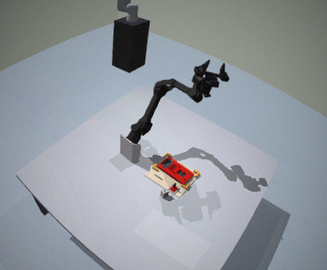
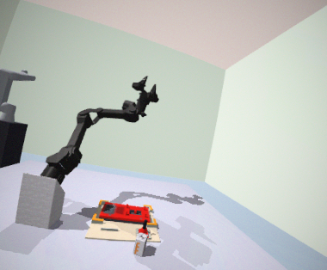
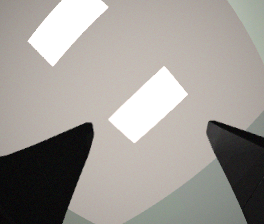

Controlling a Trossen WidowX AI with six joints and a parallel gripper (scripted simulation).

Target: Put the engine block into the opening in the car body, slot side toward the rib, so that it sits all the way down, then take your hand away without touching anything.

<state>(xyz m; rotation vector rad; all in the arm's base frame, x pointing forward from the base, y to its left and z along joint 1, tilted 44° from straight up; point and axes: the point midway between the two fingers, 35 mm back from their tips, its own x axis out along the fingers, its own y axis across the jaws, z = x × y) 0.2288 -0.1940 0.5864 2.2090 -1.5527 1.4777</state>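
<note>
My gripper tip is now 66 cm above the engine block, 38 cm to the left of it and 4 cm short of it.
</note>
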